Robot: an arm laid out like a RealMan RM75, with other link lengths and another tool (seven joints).
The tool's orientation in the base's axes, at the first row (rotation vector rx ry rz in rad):
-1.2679 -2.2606 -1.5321
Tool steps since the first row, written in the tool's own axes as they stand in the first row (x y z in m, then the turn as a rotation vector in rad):
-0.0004 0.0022 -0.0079 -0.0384 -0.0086 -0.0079
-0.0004 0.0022 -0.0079 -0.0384 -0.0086 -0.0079
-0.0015 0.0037 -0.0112 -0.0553 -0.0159 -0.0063
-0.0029 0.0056 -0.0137 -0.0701 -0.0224 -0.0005
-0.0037 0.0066 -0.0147 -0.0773 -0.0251 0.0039
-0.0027 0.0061 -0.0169 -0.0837 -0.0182 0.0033
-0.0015 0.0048 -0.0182 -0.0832 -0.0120 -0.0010
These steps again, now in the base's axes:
-0.0008 -0.0064 0.0051 0.0159 -0.0292 -0.0225
-0.0008 -0.0064 0.0051 0.0159 -0.0292 -0.0225
-0.0002 -0.0095 0.0072 0.0222 -0.0384 -0.0372
0.0012 -0.0121 0.0090 0.0290 -0.0428 -0.0524
0.0021 -0.0132 0.0097 0.0332 -0.0437 -0.0601
0.0004 -0.0145 0.0109 0.0418 -0.0468 -0.0583
-0.0017 -0.0151 0.0113 0.0444 -0.0493 -0.0516

